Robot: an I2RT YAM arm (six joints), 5 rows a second.
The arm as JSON. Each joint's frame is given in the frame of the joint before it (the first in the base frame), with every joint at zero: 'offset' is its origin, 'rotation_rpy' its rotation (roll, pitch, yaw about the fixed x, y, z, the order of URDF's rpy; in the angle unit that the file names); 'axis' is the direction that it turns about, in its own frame. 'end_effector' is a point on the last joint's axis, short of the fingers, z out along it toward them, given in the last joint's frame.
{
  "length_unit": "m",
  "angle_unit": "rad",
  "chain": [
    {
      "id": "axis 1",
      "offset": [
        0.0,
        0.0,
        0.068
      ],
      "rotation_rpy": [
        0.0,
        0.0,
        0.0
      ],
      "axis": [
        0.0,
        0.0,
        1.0
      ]
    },
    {
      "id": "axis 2",
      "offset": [
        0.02,
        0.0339,
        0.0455
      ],
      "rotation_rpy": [
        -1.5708,
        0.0,
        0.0
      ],
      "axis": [
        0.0,
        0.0,
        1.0
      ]
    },
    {
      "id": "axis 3",
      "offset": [
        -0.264,
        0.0,
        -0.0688
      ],
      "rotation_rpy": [
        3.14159,
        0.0,
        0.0
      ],
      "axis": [
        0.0,
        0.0,
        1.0
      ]
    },
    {
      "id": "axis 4",
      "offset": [
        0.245,
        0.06,
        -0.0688
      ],
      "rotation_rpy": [
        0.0,
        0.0,
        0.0
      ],
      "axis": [
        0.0,
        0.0,
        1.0
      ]
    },
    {
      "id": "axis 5",
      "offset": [
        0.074,
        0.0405,
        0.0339
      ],
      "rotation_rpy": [
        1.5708,
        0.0,
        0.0
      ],
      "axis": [
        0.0,
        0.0,
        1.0
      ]
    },
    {
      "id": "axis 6",
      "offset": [
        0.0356,
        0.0,
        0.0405
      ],
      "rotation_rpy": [
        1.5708,
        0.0,
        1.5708
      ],
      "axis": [
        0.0,
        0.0,
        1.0
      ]
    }
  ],
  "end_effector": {
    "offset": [
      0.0,
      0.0,
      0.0
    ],
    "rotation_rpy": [
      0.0,
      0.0,
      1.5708
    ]
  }
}
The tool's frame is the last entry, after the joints.
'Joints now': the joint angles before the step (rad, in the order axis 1, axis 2, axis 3, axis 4, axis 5, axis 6). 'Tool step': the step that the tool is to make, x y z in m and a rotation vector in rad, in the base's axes. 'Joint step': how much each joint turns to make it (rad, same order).
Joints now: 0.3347 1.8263 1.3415 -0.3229 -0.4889 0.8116
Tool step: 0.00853 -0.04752 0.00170 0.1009 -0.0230 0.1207
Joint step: -0.1377 -0.0030 0.0000 -0.0443 -0.2426 -0.1563
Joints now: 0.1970 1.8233 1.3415 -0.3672 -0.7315 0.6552
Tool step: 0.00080 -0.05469 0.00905 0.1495 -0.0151 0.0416
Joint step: -0.1530 -0.0191 -0.0001 -0.0454 -0.2380 -0.0786
